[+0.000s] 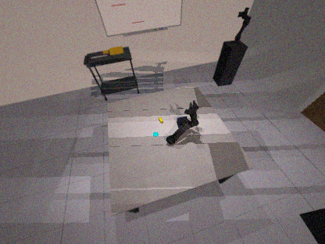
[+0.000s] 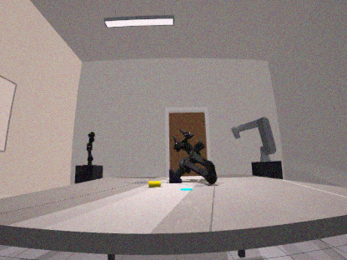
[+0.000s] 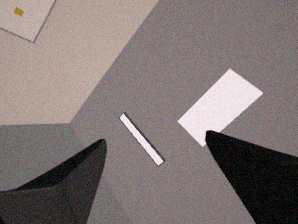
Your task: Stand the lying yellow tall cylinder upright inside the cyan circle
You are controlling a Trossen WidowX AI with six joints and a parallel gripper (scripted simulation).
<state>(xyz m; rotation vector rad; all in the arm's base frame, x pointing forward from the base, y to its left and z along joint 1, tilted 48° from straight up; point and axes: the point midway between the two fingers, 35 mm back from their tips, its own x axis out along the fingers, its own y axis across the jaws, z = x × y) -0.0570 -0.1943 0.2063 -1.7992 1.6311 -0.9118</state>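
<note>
Now: the yellow tall cylinder 300 mm ahead of my gripper tip, 100 mm to the right of it and 340 mm below it. From my gripper tip the other things lie so: cyan circle: 390 mm ahead, 70 mm to the left, 350 mm below.
</note>
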